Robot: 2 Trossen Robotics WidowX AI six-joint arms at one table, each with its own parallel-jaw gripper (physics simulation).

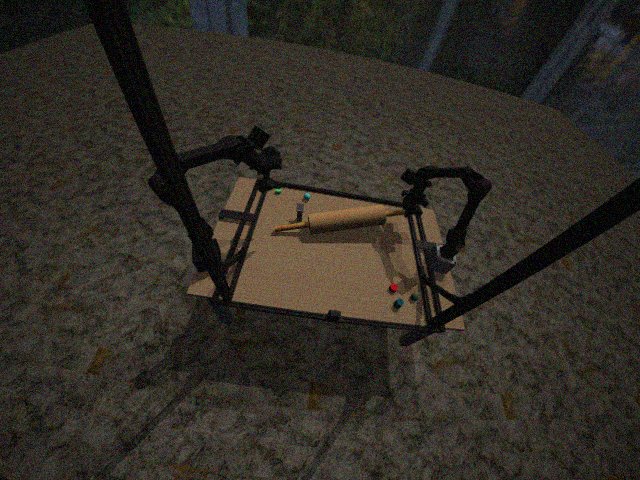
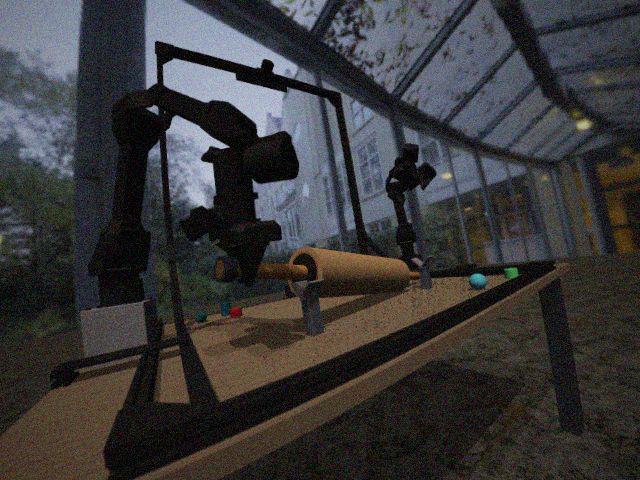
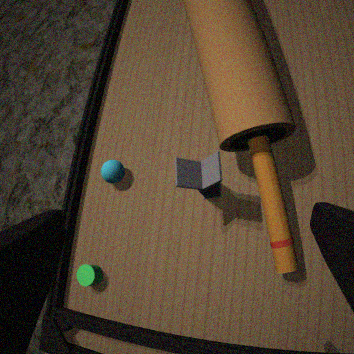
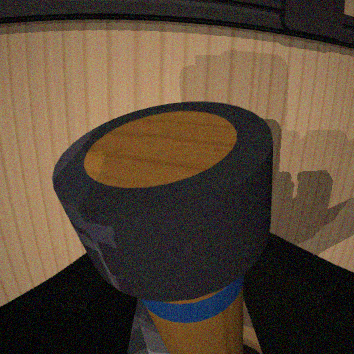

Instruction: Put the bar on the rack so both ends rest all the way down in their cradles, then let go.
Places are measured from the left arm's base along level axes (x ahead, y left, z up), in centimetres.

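Where they show: left gripper, between the fingertips: (image 1: 280, 178) (image 2: 412, 197) (image 3: 191, 219); right gripper, between the fingertips: (image 1: 404, 215) (image 2: 245, 284); left arm's base, origin of its link: (image 2: 408, 255); right arm's base, origin of its link: (image 1: 446, 253) (image 2: 122, 304).
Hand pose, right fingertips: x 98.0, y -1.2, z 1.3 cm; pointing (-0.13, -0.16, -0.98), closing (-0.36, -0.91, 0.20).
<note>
Each offset is from my right fingertips to the centre of the thing. "spot": to the spot under its first point.
The bar, a wooden rolling pin (image 1: 346, 219) (image 2: 356, 271) (image 3: 240, 70), slants down toward its red-banded handle, which lies low beside the rack's grey V cradle {spot: dx -52.2, dy +17.9, dz -2.6 cm} (image 1: 299, 207) (image 2: 425, 273) (image 3: 190, 173), outside it. The other cradle post {dx -9.4, dy +5.4, dz -7.1 cm} (image 2: 312, 310) stands near the drum's opposite end; whether the handle touches it is unclear. My right gripper (image 1: 412, 207) (image 2: 249, 273) (image 4: 185, 232) is shut on the handle between the dark knob and the drum, beside the blue band. My left gripper (image 1: 265, 181) (image 3: 191, 219) is open and empty above the board, near the red-banded handle.
A light-blue ball {dx -43.8, dy +30.7, dz -8.7 cm} (image 1: 307, 196) (image 2: 478, 281) (image 3: 113, 171) and a green cylinder {dx -58.6, dy +38.9, dz -9.4 cm} (image 1: 278, 191) (image 2: 510, 272) (image 3: 86, 275) lie near the far cradle. A red piece {dx -21.0, dy -32.9, dz -9.4 cm} (image 1: 393, 287) (image 2: 235, 312) and two teal pieces lie at the other side. Dark frame rails border the table.
</note>
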